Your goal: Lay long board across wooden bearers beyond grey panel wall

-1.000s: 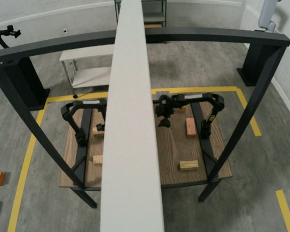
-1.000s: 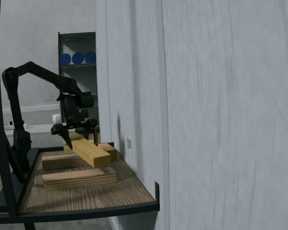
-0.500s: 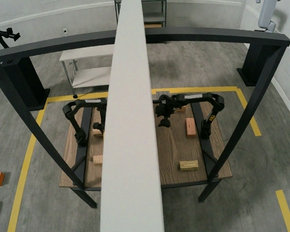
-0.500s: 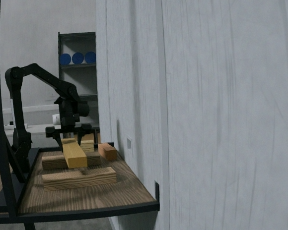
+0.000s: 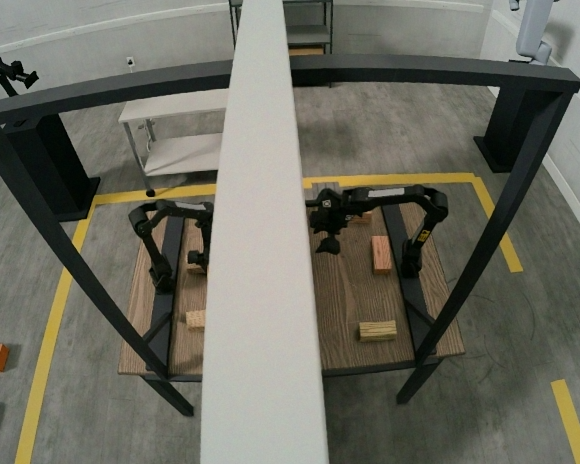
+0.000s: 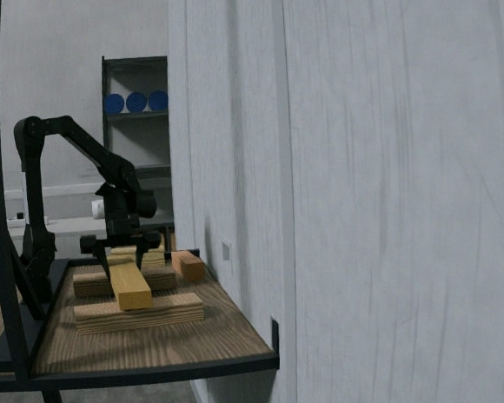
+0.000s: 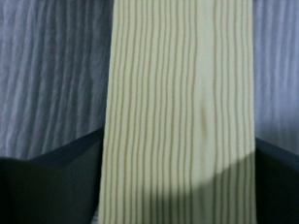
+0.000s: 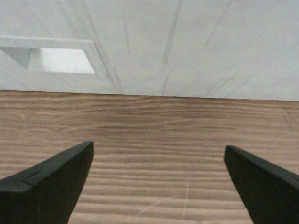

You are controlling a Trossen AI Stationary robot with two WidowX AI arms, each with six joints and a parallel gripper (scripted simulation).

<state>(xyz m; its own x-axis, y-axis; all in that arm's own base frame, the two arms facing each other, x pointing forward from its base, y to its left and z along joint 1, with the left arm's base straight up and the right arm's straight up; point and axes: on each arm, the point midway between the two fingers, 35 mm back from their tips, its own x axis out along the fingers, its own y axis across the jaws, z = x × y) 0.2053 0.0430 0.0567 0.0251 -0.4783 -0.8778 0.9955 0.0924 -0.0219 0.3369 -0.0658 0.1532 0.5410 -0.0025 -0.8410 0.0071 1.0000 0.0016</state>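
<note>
The long yellow board lies 6 cm behind my left hand and 2 cm below it.
</note>
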